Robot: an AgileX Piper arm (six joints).
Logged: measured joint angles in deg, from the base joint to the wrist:
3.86 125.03 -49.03 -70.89 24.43 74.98
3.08 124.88 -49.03 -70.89 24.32 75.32
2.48 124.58 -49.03 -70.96 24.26 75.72
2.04 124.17 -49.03 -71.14 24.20 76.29
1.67 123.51 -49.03 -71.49 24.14 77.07
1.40 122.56 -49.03 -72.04 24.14 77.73
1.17 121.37 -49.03 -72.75 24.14 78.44
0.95 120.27 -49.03 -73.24 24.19 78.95
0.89 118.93 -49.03 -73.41 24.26 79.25
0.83 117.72 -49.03 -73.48 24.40 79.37
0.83 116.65 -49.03 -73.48 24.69 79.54
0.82 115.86 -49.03 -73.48 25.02 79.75
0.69 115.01 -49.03 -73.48 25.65 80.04
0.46 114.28 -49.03 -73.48 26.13 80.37
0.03 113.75 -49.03 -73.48 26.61 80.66
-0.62 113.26 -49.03 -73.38 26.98 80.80
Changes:
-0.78 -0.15 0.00 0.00 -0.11 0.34
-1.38 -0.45 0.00 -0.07 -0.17 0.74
-1.82 -0.86 0.00 -0.25 -0.23 1.31
-2.19 -1.52 0.00 -0.60 -0.29 2.09
-2.46 -2.47 0.00 -1.15 -0.29 2.75
-2.69 -3.66 0.00 -1.86 -0.29 3.46
-2.91 -4.76 0.00 -2.35 -0.24 3.97
-2.97 -6.10 0.00 -2.52 -0.17 4.27
-3.03 -7.31 0.00 -2.59 -0.03 4.39
-3.03 -8.38 0.00 -2.59 0.26 4.56
-3.04 -9.17 0.00 -2.59 0.59 4.77
-3.17 -10.02 0.00 -2.59 1.22 5.06
-3.40 -10.75 0.00 -2.59 1.70 5.39
-3.83 -11.28 0.00 -2.59 2.18 5.68
-4.48 -11.77 0.00 -2.49 2.55 5.82

